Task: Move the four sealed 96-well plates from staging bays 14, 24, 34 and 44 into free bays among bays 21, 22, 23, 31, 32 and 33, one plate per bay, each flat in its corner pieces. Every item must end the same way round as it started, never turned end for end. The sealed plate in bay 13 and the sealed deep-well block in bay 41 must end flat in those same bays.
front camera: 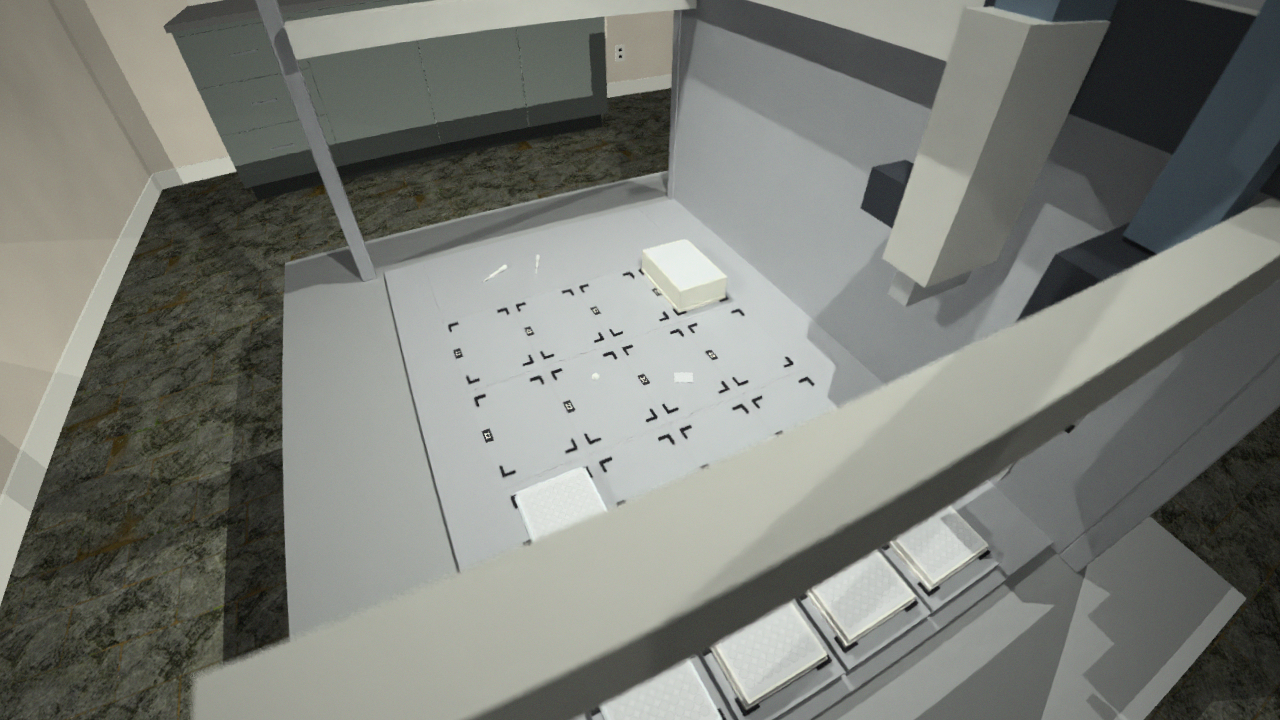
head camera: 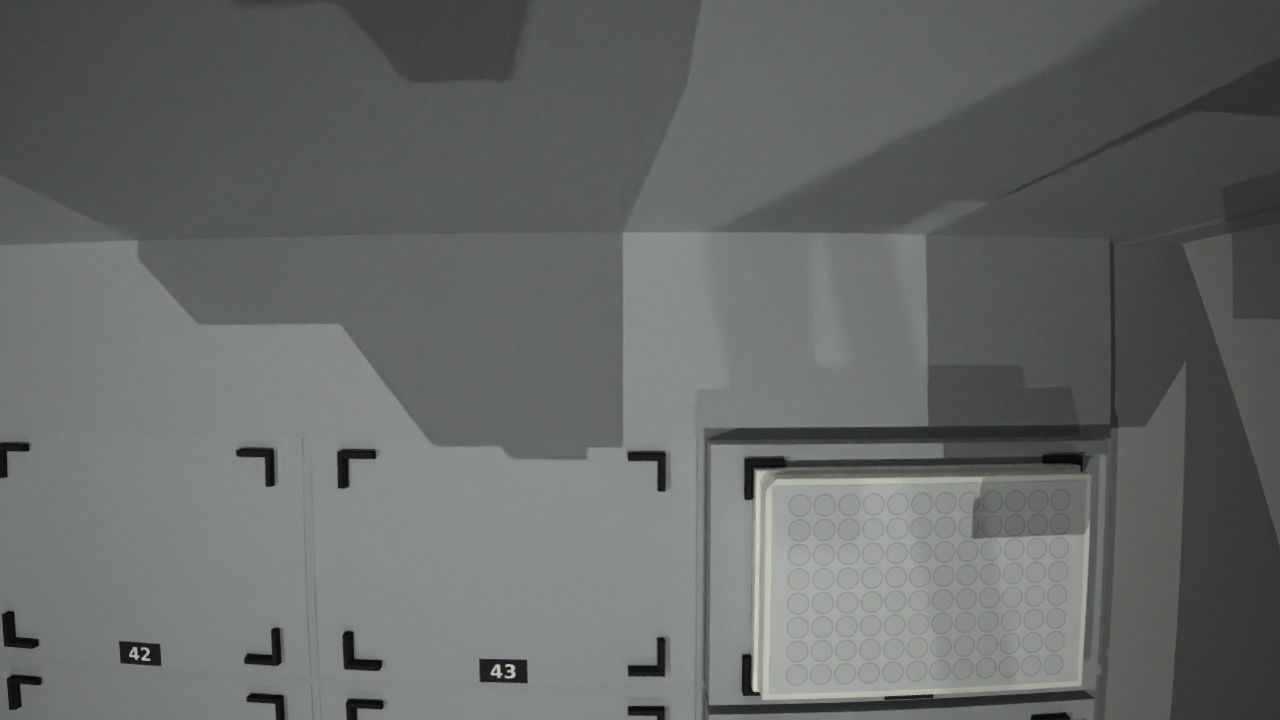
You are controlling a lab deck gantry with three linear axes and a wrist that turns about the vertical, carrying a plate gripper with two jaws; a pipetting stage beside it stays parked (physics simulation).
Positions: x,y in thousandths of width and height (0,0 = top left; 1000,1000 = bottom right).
The gripper shows in the front camera view (798,610); in the head camera view it is out of frame. A deep-well block shows in the front camera view (531,377); in the head camera view it is out of frame.
